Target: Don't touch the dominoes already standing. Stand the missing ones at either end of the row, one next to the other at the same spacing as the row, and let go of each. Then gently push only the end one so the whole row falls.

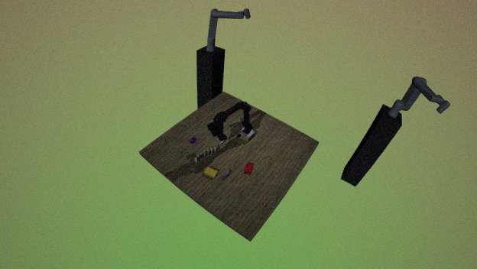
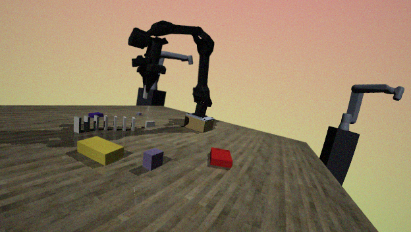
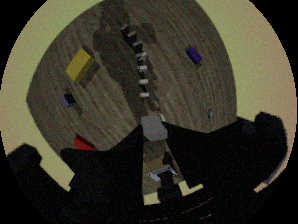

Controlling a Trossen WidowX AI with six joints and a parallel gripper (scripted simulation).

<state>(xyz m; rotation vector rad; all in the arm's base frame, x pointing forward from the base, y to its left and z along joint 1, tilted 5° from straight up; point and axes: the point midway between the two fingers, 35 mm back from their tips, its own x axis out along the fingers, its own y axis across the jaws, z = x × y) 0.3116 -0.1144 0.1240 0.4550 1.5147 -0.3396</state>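
Right now the dark blue block is 5 cm ahead of my gripper tip, 27 cm to the right of it and 15 cm below it. Round my gripper tip: grey piece (22 cm behind, 24 cm to the right, 15 cm below); then yellow block (25 cm ahead, 10 cm to the left, 14 cm below); then lilac cube (19 cm ahead, 22 cm to the left, 14 cm below).
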